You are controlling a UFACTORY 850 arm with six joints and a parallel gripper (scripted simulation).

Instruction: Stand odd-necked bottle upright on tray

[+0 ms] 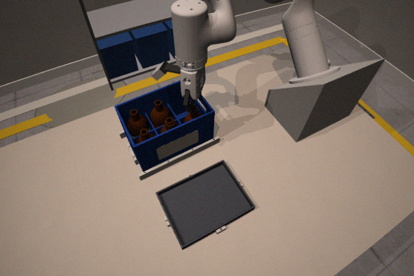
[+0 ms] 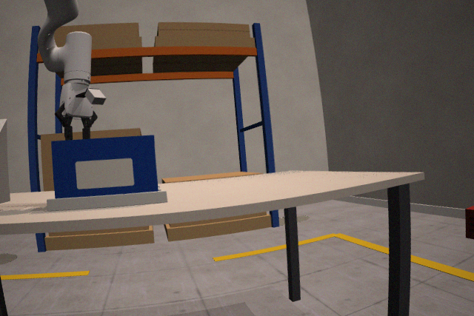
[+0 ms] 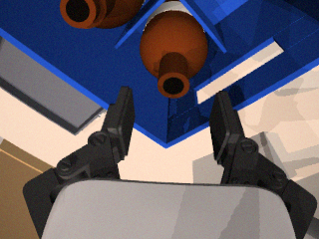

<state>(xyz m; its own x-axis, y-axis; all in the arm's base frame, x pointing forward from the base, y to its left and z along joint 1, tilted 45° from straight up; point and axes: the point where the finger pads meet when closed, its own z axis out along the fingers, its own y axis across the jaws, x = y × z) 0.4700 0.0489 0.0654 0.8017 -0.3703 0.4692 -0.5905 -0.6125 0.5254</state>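
The brown bottle is 110 mm below my hand, 90 mm ahead of it and 20 mm to the left of it. The rest, counted from my hand: dark grey tray (250 mm to the left, 190 mm below, 60 mm ahead); crate (120 mm below, 90 mm ahead, 30 mm to the right).
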